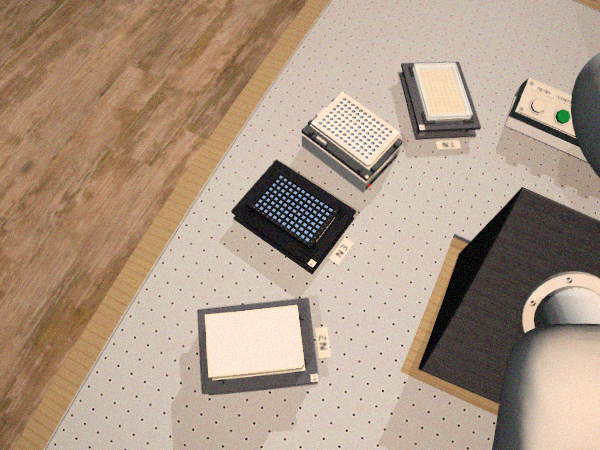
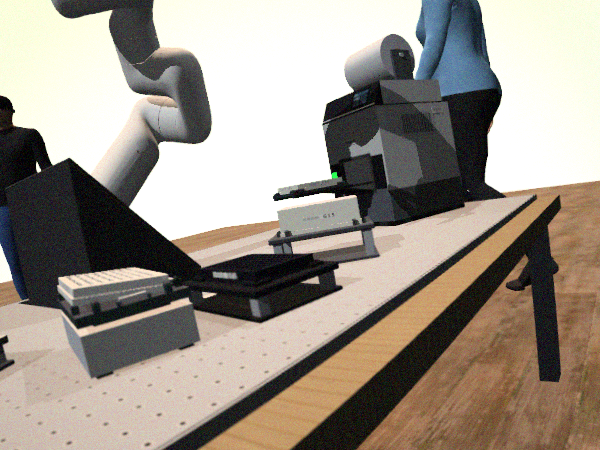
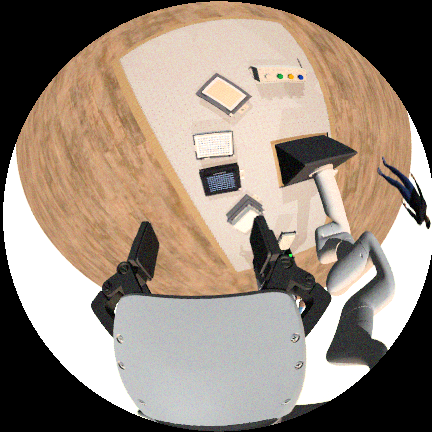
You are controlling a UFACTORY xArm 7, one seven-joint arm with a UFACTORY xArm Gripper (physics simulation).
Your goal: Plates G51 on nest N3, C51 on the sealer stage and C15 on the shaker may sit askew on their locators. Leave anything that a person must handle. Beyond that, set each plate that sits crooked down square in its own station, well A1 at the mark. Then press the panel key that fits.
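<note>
Plate G51, black with blue wells (image 1: 295, 207) (image 2: 270, 265) (image 3: 221, 182), lies on nest N3 (image 1: 250, 212); its edges look nearly parallel to the nest, and slight tilt cannot be told. White plate C15 (image 1: 355, 129) (image 2: 112, 282) (image 3: 214, 144) lies on the shaker (image 1: 332, 162) (image 2: 140, 332); its seating is unclear. Plate C51 (image 2: 310, 187) (image 3: 287, 241) is on the sealer stage beside a green light; its seating is too small to judge. The panel (image 3: 275, 70) has white (image 1: 538, 105), green (image 1: 563, 116), amber (image 3: 291, 76) and blue (image 3: 300, 77) keys. My gripper (image 3: 201, 230) is open and empty, high above the bench.
A thick white plate (image 1: 254, 341) (image 2: 317, 215) sits on N2; another plate (image 1: 444, 92) (image 3: 224, 93) sits on N1. The sealer (image 2: 415, 150) stands behind the stage. A black wedge (image 1: 520, 280) (image 2: 75, 230) is at the arm's base. One person (image 2: 460, 55) stands behind the sealer, another (image 2: 20, 150) at left.
</note>
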